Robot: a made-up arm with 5 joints.
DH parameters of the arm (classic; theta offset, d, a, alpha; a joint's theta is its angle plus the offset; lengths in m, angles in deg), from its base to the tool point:
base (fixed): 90 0.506 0.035 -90
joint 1: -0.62 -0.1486 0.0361 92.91
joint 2: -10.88 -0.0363 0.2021 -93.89
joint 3: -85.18 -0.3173 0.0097 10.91
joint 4: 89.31 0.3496 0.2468 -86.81
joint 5: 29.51 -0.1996 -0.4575 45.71
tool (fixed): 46.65 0.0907 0 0
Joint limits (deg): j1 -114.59..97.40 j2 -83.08..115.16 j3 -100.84..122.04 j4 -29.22..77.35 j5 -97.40..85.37
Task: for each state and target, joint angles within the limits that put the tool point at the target. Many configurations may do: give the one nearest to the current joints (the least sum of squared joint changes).
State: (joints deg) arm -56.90 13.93 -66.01 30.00 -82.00
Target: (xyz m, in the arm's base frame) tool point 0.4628 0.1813 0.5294
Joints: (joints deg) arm -44.66 14.20 -89.20 3.60 -83.40
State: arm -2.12 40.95 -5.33 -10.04 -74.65
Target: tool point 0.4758 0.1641 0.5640
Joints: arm -1.77 12.20 -12.49 -18.78 -84.64
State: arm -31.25 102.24 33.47 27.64 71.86
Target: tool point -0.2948 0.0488 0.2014
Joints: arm -71.33 71.50 42.23 58.62 39.30
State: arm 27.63 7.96 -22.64 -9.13 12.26
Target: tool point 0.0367 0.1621 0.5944
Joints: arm 48.92 -5.60 -2.45 9.28 -23.28
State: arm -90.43 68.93 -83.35 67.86 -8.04
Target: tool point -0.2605 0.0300 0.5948
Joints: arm -95.65 19.97 -74.76 77.35 12.63
